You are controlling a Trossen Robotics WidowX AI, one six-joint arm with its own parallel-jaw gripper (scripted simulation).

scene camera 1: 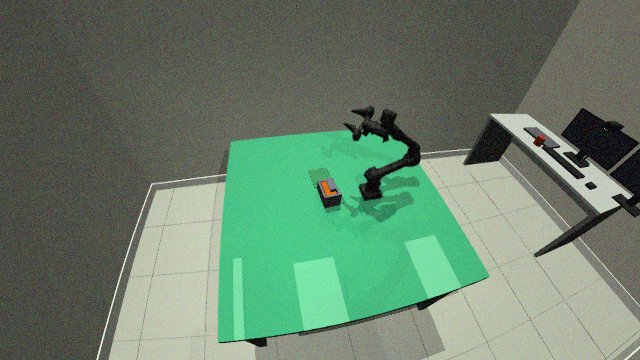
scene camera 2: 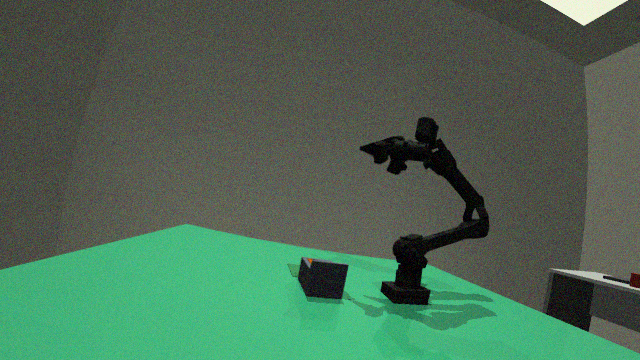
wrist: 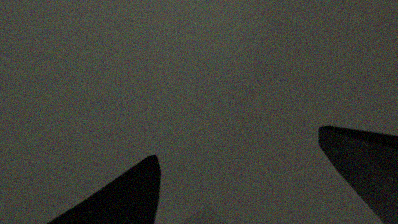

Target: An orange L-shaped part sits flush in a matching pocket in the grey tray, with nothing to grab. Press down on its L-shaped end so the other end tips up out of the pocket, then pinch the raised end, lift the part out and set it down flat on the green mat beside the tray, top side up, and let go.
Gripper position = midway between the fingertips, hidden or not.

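What I see here is my own gripper (scene camera 2: 366,146), and the wrist view gives me the gripper too (wrist: 238,149). It is open, and my gripper holds nothing.
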